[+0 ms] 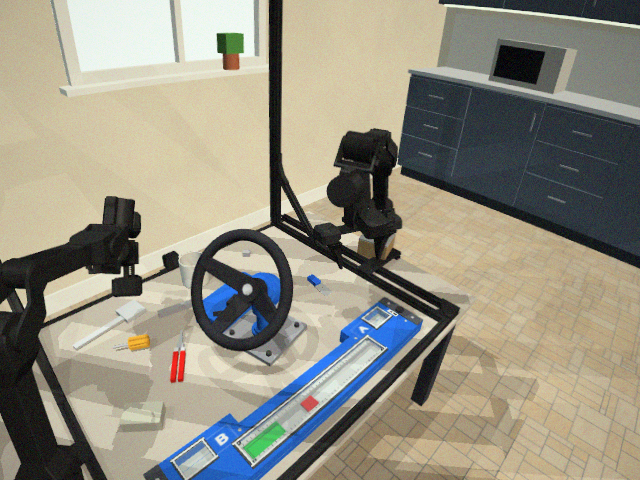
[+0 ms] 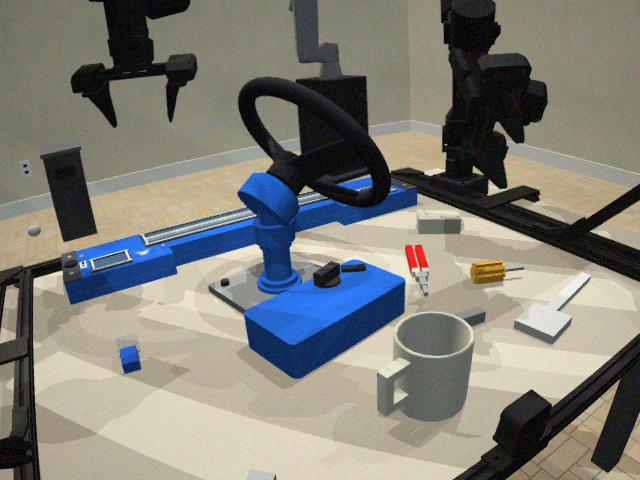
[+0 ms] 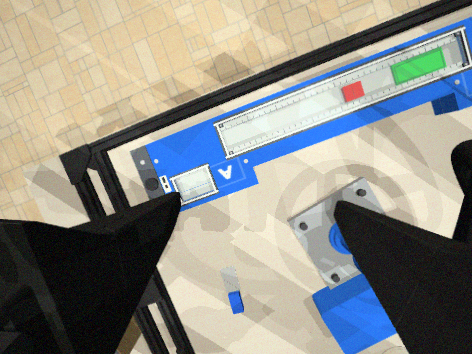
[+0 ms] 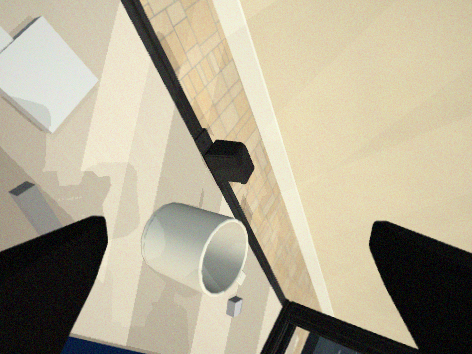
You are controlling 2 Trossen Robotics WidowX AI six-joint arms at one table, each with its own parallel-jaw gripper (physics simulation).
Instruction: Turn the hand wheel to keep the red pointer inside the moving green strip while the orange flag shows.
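Places are measured from the left arm's base along level axes (x right, y ahead, z up), in millimetres.
Where they show: left gripper, fingertip midpoint: (image 1: 359,264) (image 2: 142,123) (image 3: 257,203); right gripper, fingertip midpoint: (image 2: 511,166) (image 4: 241,231); right arm's base, origin of the base link: (image 2: 459,176).
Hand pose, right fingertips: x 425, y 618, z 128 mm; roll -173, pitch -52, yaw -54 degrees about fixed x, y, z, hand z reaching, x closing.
Observation:
Each offset is from my right fingertips to the top centre of the thing. "pt": to the spot under its first point.
The black hand wheel (image 1: 287,289) (image 2: 328,107) stands tilted on its blue column; neither gripper touches it. The red pointer {pt dz -169, dx -509, dy +35 mm} (image 1: 309,403) (image 3: 353,91) lies outside the green strip {pt dz -169, dx -474, dy +149 mm} (image 1: 265,440) (image 3: 418,66), on the side toward A. The strip is near the B end of the scale. No orange flag shows in window A {pt dz -169, dx -548, dy -281 mm} (image 1: 377,317) (image 3: 195,184) or window B {pt dz -169, dx -380, dy +245 mm} (image 1: 194,458). My left gripper (image 2: 143,122) (image 3: 257,203) is open and empty, above the table on the A side. My right gripper (image 2: 510,163) (image 4: 241,231) is open and empty, away from the wheel.
A grey mug {pt dz -133, dx +27, dy -224 mm} (image 2: 434,366) (image 4: 175,245) stands behind the blue base box (image 2: 325,320). Red-handled pliers {dz -199, dx -158, dy +53 mm} (image 1: 177,365), a yellow screwdriver {dz -177, dx -40, dy +98 mm} (image 1: 138,342), a pale block {dz -179, dx -219, dy +224 mm} (image 1: 142,415), a white paddle-shaped tool {pt dz -196, dx +58, dy +17 mm} (image 1: 130,311) and a blue USB stick {pt dz -194, dx -313, dy -370 mm} (image 3: 236,302) lie around. A dark frame post (image 1: 275,103) rises at the corner.

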